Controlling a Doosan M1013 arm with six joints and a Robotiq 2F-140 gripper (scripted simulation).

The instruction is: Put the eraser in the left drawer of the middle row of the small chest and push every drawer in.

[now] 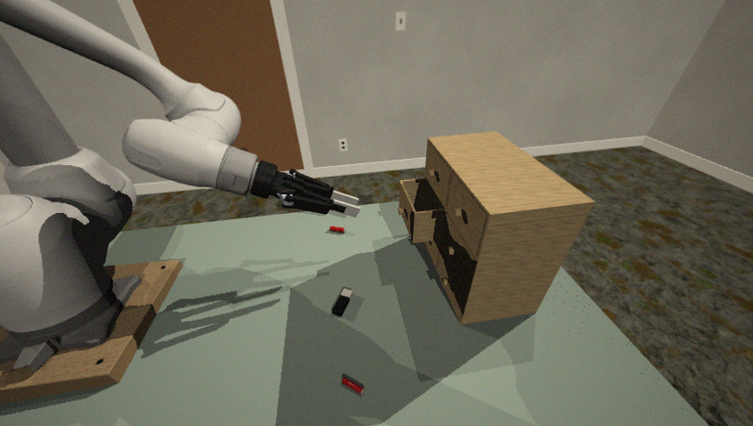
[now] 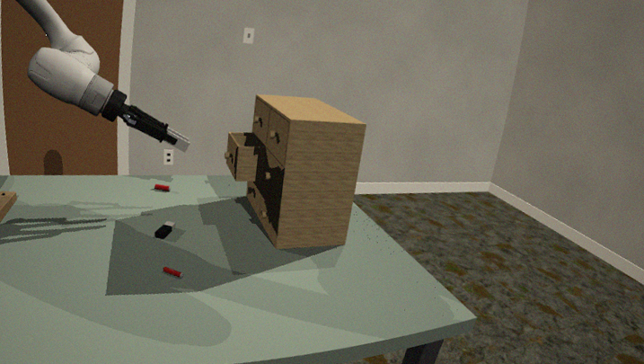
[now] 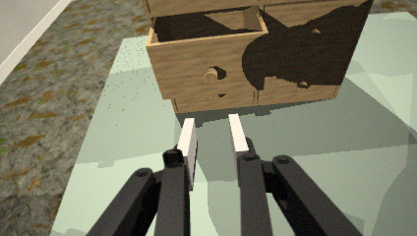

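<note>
The eraser is 4 cm behind my hand, 13 cm to the right of it and 18 cm below it.
</note>
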